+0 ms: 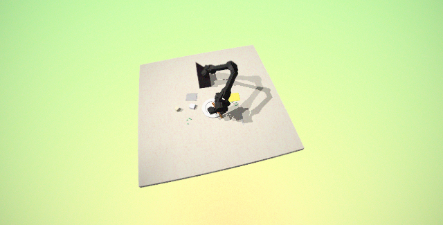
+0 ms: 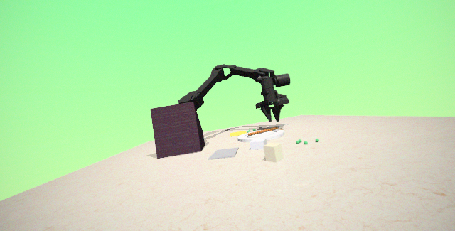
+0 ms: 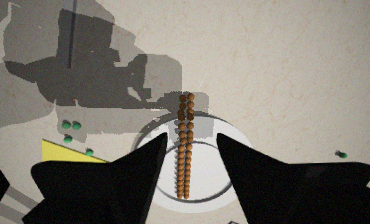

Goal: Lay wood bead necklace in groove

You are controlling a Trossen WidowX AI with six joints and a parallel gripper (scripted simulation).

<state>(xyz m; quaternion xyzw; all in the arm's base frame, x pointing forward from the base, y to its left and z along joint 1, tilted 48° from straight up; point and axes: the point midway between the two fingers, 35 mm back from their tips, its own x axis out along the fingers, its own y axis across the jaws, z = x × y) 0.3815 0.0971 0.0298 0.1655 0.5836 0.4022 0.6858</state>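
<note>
Now: gripper tip 80 mm past the round white bead board, 40 mm to the left of it and 40 mm above it. The rest, counted from my gripper tip: thin white strip (70 mm ahead, 180 mm to the left, 50 mm below); then yellow card (170 mm behind, 150 mm to the left, 50 mm below); then grey flat plate (240 mm behind, 220 mm to the right, 50 mm below).
</note>
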